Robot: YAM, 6 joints.
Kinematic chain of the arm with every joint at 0, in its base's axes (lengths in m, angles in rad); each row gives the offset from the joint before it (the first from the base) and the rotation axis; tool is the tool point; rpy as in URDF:
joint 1: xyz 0 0 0.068 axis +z
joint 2: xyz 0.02 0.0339 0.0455 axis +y
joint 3: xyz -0.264 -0.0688 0 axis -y
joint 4: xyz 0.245 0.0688 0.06 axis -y
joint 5: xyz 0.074 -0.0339 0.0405 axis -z
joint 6: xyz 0.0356 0 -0.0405 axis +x
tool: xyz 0 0 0 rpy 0 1.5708 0
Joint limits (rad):
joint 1: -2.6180..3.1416
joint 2: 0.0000..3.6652
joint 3: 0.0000..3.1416
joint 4: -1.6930..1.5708
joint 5: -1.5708..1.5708
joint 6: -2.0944..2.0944
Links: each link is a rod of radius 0.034 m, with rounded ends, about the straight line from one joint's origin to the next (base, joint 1, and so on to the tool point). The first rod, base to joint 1, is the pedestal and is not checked.
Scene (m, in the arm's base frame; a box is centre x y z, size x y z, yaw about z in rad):
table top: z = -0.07
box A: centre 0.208 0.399 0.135 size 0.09 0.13 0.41 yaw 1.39
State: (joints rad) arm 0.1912 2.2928 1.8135 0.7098 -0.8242 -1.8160
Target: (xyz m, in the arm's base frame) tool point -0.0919 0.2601 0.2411
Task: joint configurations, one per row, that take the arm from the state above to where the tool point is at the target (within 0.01 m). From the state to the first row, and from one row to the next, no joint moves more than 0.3 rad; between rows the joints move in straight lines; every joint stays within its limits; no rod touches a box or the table.
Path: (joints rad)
1: 0.4047 2.0711 1.7523 0.6391 -0.7803 -1.8056
2: 0.6183 1.8493 1.6911 0.5684 -0.7364 -1.7952
3: 0.8318 1.6276 1.6300 0.4976 -0.6925 -1.7848
4: 1.0719 1.5588 1.3806 0.5142 -0.8080 -1.7926
5: 1.3120 1.4901 1.1313 0.5309 -0.9235 -1.8004
6: 1.5521 1.4213 0.8820 0.5475 -1.0389 -1.8082
7: 1.7921 1.3525 0.6326 0.5641 -1.1544 -1.8160

